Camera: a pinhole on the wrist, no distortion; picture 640 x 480 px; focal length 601.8 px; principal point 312.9 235.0 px. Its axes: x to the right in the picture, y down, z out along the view. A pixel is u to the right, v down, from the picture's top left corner.
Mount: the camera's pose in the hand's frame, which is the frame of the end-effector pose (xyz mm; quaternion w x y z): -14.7 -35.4 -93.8 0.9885 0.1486 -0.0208 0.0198
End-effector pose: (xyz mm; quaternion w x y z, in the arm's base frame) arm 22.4 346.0 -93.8 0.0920 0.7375 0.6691 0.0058
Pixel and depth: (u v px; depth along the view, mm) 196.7 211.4 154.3
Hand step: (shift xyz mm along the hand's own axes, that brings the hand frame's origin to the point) -49.6 -87.6 50.4
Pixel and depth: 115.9 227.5 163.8
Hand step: -73.9 -87.4 59.5
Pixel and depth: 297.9 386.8 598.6
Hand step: -57.5 -68.0 521.4
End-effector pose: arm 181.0 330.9 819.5 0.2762 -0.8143 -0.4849 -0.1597
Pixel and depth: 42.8 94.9 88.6
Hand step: -56.6 -82.5 -17.1
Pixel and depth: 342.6 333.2 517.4
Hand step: -11.3 -106.3 426.2
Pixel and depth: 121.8 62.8 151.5
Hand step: -66.1 -123.0 35.9
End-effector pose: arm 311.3 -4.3 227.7 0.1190 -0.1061 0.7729 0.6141
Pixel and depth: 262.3 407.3 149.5
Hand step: -34.5 -39.0 60.9
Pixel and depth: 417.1 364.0 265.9
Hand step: 19.3 -57.8 179.0
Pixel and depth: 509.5 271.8 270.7
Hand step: 63.3 -96.4 173.7
